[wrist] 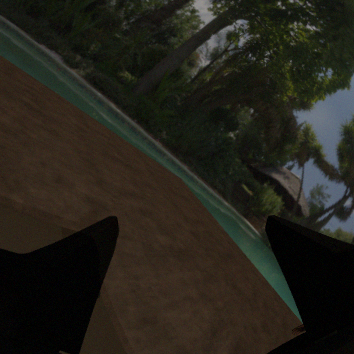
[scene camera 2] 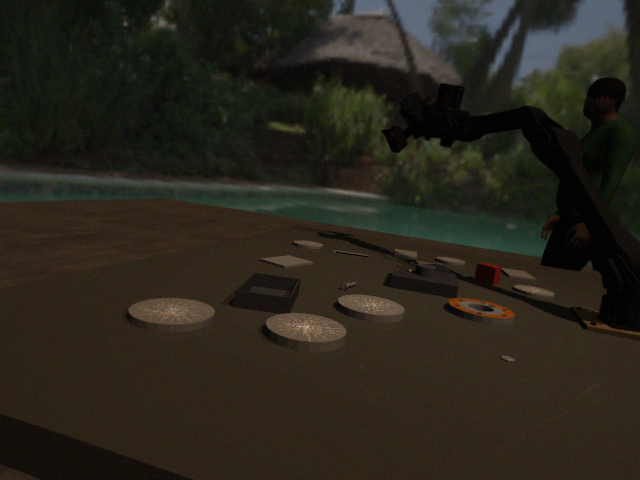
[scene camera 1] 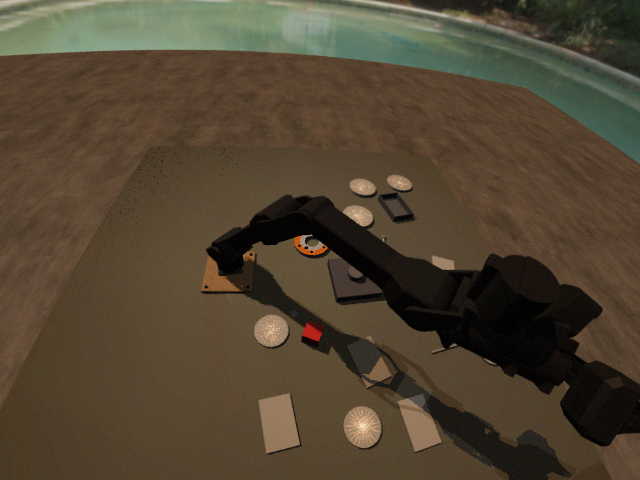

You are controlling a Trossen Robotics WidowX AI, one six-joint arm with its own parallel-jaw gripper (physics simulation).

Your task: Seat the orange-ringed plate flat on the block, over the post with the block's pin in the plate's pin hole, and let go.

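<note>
The orange-ringed plate (scene camera 1: pixel 311 252) (scene camera 2: pixel 496 314) lies flat on the mat, apart from the block; the arm covers part of its edge in scene camera 1. The dark square block (scene camera 1: pixel 356 292) (scene camera 2: pixel 423 283) carries a round post (scene camera 1: pixel 355 272) (scene camera 2: pixel 426 269) with nothing over it. A small gold pin (scene camera 2: pixel 409 270) shows beside the post in scene camera 2; the arm hides it in scene camera 1. My gripper (scene camera 2: pixel 393 124) (wrist: pixel 194 224) is open and empty, high above the table and far from the plate and block. Its fingertips do not show clearly in scene camera 1.
A red block (scene camera 1: pixel 312 333) (scene camera 2: pixel 487 274) lies between the dark block and a pale disc (scene camera 1: pixel 271 330). Several pale discs and tiles lie around. A dark open tray (scene camera 1: pixel 404 216) (scene camera 2: pixel 261 301) and a small bolt (scene camera 1: pixel 383 238) (scene camera 2: pixel 347 285) are nearby. A person (scene camera 2: pixel 602 139) stands behind the arm.
</note>
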